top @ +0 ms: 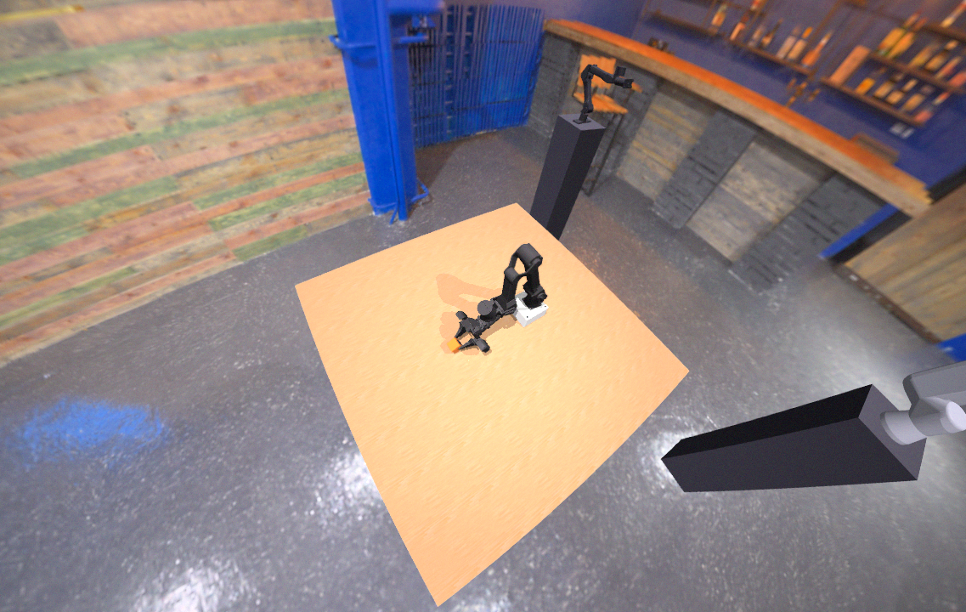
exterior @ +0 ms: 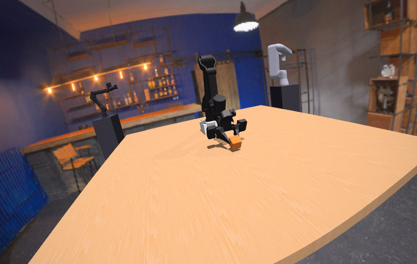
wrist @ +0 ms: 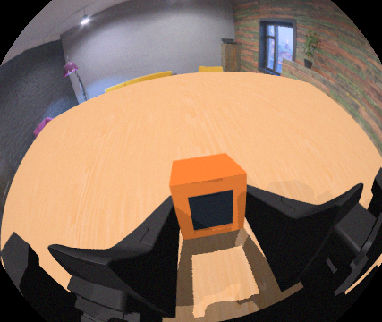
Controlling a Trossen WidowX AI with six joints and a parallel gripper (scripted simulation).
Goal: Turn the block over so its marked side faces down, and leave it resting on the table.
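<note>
Now: gripper tip 10 mm past the small orange block.
</note>
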